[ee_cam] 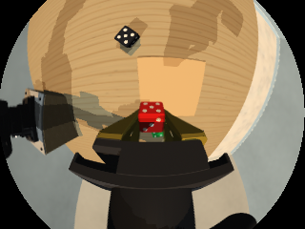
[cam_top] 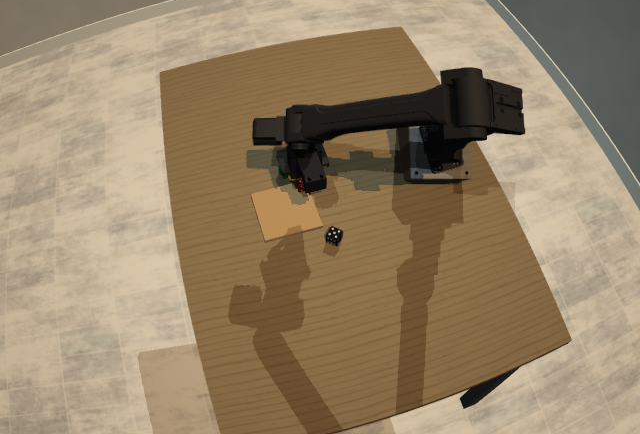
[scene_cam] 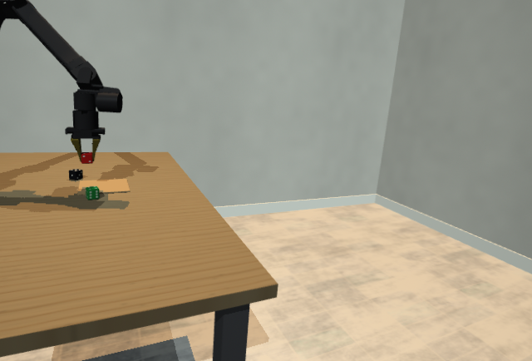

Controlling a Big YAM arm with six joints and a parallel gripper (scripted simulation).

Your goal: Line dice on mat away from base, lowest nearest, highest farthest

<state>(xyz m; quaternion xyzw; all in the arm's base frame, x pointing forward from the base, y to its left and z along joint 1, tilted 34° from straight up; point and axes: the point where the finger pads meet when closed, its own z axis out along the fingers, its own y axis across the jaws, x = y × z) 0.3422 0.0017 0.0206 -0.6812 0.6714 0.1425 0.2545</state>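
Now: hand 40 mm short of the tan mat and 90 mm above it. From my hand the other things lie so: black die 50 mm behind, 110 mm to the left, 80 mm below; green die 20 mm ahead, 110 mm to the right, 80 mm below; red die right at my hand.
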